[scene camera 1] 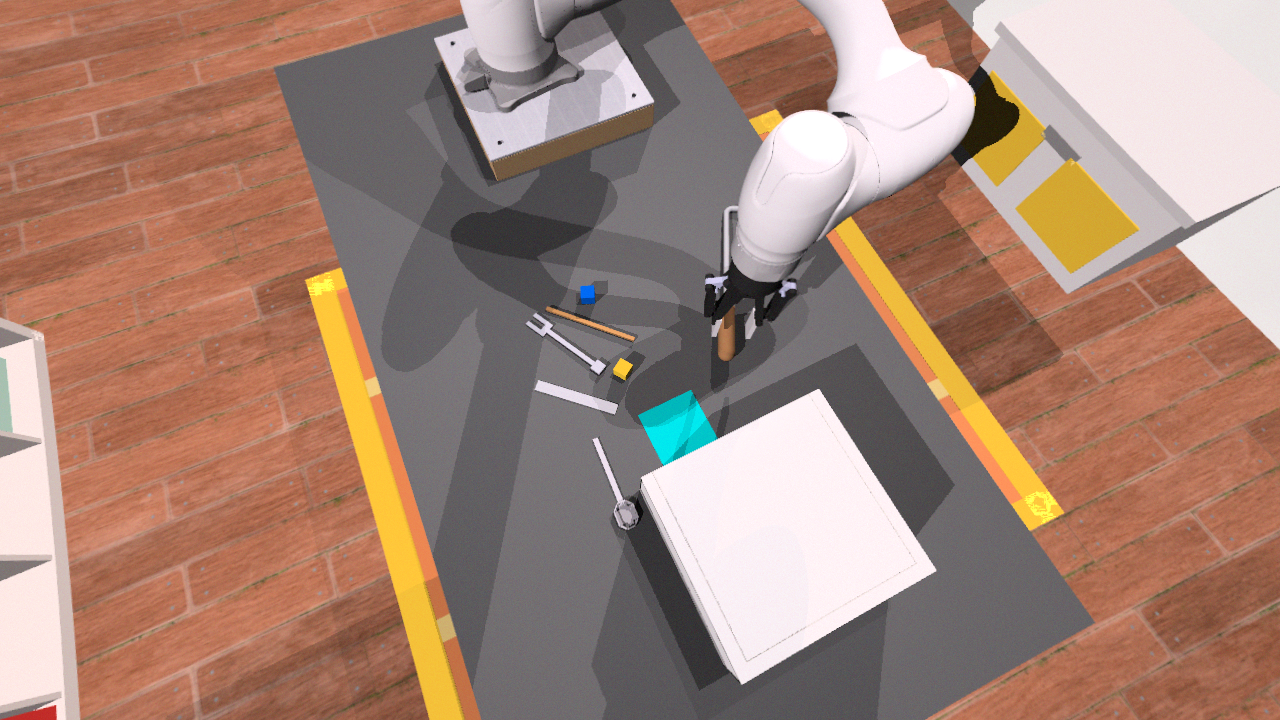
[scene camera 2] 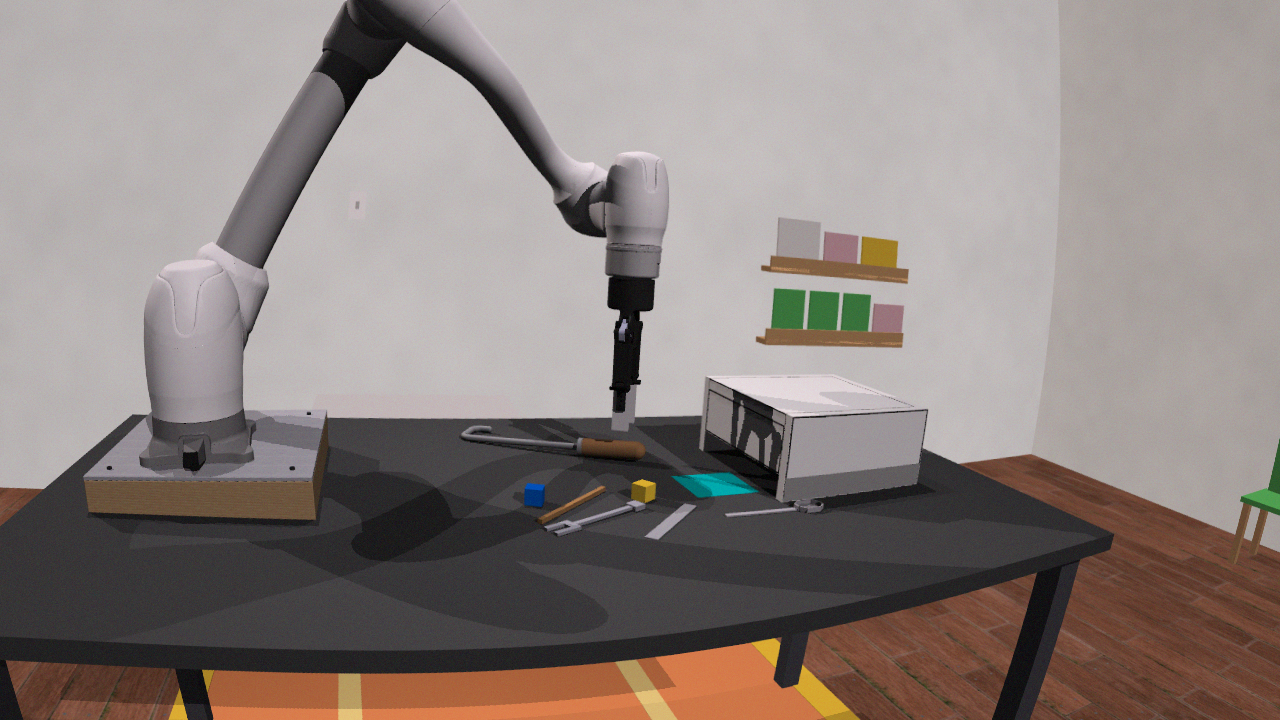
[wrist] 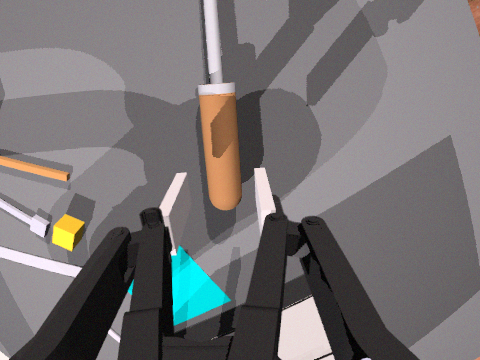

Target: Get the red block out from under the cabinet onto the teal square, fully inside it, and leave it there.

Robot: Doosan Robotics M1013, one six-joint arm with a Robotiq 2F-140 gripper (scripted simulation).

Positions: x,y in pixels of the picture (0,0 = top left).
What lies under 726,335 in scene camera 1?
A hook tool.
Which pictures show my gripper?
Scene camera 1, scene camera 2 and the wrist view: all of them.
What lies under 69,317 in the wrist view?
My gripper.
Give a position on a teal square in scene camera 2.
716,484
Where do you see a hook tool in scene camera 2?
618,449
